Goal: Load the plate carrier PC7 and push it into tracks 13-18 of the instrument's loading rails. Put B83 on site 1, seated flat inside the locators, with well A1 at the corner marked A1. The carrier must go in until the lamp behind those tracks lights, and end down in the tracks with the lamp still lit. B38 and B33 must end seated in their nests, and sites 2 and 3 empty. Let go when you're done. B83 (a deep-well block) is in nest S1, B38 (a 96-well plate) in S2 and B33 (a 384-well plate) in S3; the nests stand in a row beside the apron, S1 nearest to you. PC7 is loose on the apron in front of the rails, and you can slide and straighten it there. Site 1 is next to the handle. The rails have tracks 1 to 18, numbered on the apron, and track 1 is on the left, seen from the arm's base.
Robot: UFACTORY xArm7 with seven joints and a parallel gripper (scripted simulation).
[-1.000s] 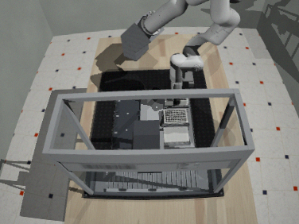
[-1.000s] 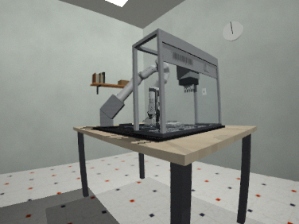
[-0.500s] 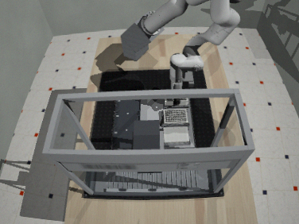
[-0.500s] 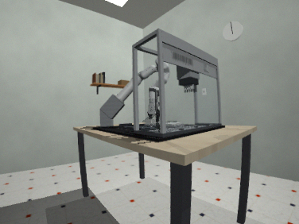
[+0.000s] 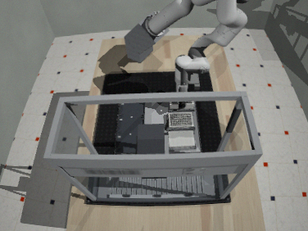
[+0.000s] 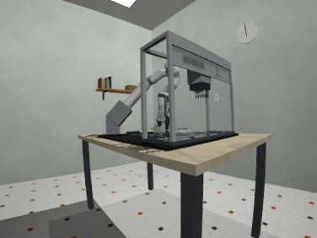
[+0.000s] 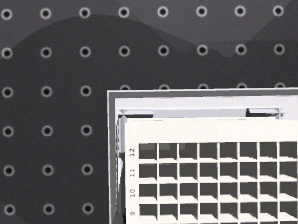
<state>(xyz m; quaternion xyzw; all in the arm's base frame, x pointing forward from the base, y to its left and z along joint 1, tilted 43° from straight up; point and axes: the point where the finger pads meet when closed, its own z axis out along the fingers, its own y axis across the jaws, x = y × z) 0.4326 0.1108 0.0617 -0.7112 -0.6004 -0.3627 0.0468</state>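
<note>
My gripper is now 4 cm above the nest S1. The rest, counted from my hand: 96-well plate B38: 12 cm ahead, 1 cm to the right, 2 cm below; black perforated deck: 14 cm ahead, 9 cm to the right, 4 cm below; plate carrier PC7: 12 cm ahead, 27 cm to the right, 3 cm below.
</note>
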